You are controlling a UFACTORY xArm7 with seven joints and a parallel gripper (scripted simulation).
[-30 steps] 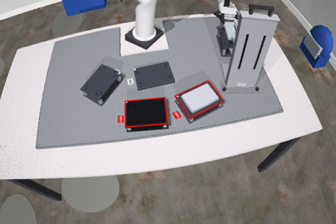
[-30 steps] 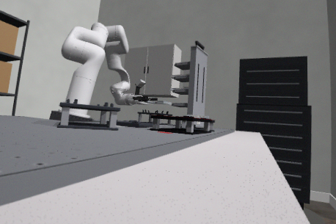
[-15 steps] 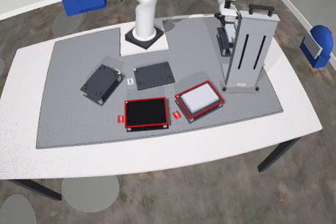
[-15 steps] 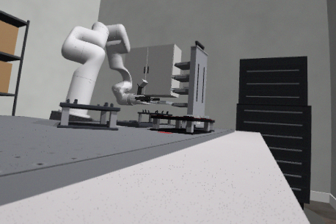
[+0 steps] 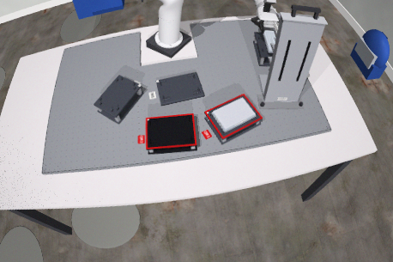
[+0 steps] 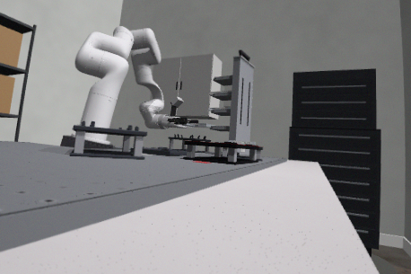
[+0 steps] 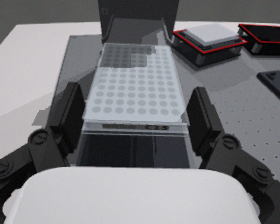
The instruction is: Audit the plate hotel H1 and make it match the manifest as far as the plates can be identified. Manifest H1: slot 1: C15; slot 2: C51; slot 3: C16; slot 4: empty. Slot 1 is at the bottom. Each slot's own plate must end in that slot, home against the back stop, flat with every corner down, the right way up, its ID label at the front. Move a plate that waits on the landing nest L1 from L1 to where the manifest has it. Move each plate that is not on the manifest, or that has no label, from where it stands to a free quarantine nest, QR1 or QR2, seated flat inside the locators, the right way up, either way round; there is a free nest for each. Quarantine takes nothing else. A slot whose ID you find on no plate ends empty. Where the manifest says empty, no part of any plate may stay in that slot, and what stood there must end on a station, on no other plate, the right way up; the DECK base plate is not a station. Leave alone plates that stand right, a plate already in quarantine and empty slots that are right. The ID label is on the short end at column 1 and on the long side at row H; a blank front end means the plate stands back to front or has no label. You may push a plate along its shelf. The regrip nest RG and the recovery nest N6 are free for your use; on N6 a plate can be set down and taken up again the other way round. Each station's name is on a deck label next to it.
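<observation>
Now: hand 180 mm short of the plate labelled C16, 40 mm to the left of it and 120 mm below it. Also, from my hand: RG label 100 mm behind, 30 mm to the left, 140 mm below; H1 label 150 mm ahead, 60 mm to the left, 140 mm below; white plate 300 mm ahead, 280 mm to the right, 90 mm below.
</observation>
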